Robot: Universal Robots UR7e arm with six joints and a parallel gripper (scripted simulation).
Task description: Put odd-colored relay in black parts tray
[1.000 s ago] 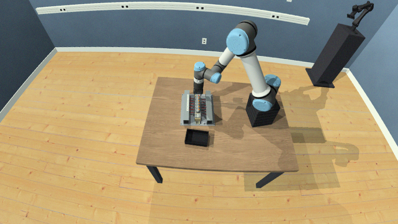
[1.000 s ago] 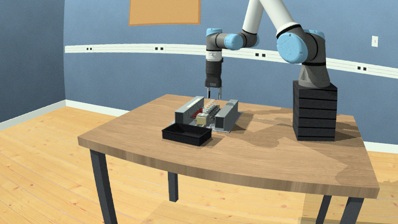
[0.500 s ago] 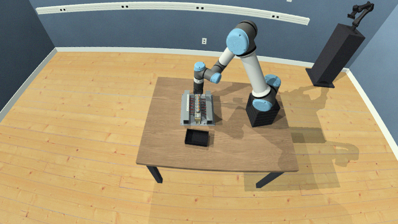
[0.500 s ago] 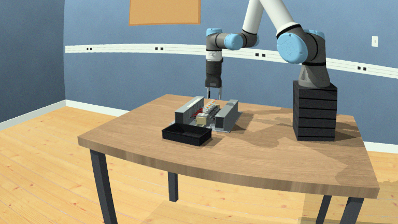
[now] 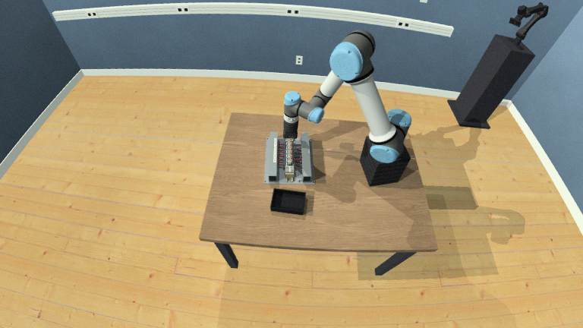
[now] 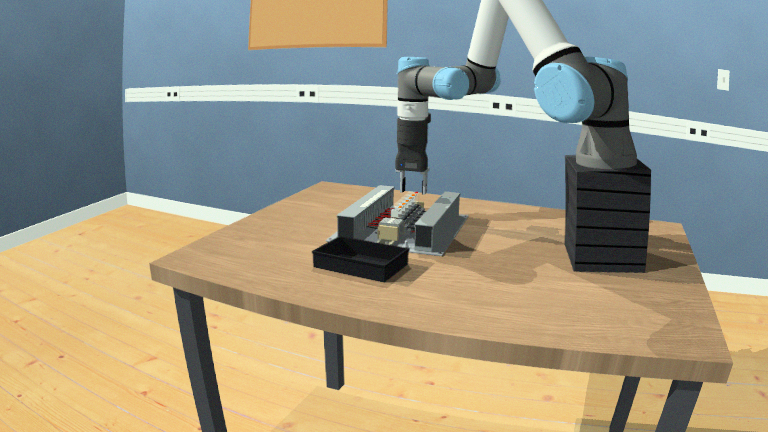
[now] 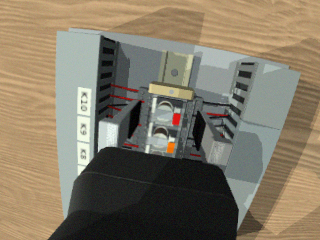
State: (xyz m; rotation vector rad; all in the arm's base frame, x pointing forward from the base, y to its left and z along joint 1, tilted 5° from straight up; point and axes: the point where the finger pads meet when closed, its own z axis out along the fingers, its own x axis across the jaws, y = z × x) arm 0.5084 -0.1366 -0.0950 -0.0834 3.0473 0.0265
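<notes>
The relay lies 40 mm below my hand. Also, from my hand: relay panel: 90 mm to the left, 50 mm below; then black parts tray: 360 mm to the left, 70 mm below, 10 mm behind.
</notes>
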